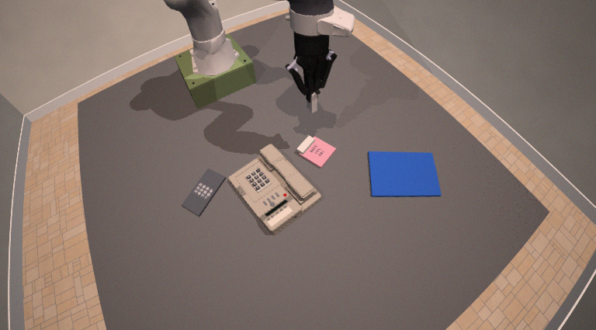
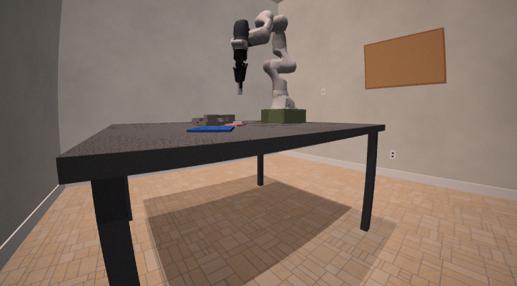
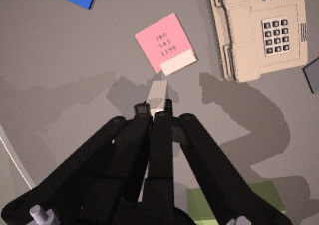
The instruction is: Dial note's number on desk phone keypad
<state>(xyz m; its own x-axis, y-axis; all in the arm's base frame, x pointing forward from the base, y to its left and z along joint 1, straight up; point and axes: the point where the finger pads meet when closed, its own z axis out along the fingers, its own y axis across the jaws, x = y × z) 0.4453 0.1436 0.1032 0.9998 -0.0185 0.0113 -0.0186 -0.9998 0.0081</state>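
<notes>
The handset is 160 mm below my hand, 120 mm to the right of it and 60 mm ahead of it. Also, from my hand: pink note: 200 mm below, 30 mm ahead; blue mat: 240 mm ahead, 200 mm below, 190 mm to the left.
</notes>
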